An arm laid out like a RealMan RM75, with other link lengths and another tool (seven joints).
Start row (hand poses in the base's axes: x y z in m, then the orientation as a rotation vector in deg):
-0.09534, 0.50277, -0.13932, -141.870, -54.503, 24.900
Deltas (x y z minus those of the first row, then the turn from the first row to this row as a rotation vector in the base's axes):
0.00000, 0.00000, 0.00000, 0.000, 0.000, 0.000
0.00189, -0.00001, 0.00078, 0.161, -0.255, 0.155
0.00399, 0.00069, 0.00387, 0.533, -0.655, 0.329
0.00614, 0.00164, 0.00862, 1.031, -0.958, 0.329
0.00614, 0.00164, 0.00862, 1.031, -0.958, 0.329
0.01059, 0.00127, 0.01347, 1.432, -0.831, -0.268
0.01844, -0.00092, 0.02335, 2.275, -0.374, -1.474
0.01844, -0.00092, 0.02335, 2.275, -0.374, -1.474
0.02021, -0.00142, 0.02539, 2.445, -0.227, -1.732
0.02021, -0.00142, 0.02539, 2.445, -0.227, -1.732
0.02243, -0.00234, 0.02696, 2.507, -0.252, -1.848
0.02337, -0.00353, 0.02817, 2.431, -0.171, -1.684
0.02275, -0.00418, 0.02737, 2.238, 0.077, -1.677
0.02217, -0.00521, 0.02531, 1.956, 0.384, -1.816
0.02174, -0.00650, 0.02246, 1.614, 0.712, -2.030
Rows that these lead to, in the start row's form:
-0.09534, 0.50277, -0.13932, -141.870, -54.503, 24.900
-0.09345, 0.50276, -0.13854, -141.780, -54.801, 24.552
-0.09135, 0.50346, -0.13545, -141.556, -55.177, 23.915
-0.08920, 0.50441, -0.13070, -141.239, -55.290, 23.266
-0.08920, 0.50441, -0.13070, -141.239, -55.290, 23.266
-0.08475, 0.50404, -0.12585, -141.046, -54.475, 22.995
-0.07690, 0.50185, -0.11597, -140.528, -52.756, 22.668
-0.07690, 0.50185, -0.11597, -140.528, -52.756, 22.668
-0.07513, 0.50135, -0.11393, -140.403, -52.370, 22.663
-0.07513, 0.50135, -0.11393, -140.403, -52.370, 22.663
-0.07291, 0.50043, -0.11236, -140.399, -52.232, 22.560
-0.07197, 0.49924, -0.11115, -140.375, -52.409, 22.753
-0.07259, 0.49859, -0.11195, -140.438, -52.323, 23.160
-0.07317, 0.49756, -0.11401, -140.607, -52.029, 23.640
-0.07360, 0.49627, -0.11686, -140.844, -51.630, 24.155

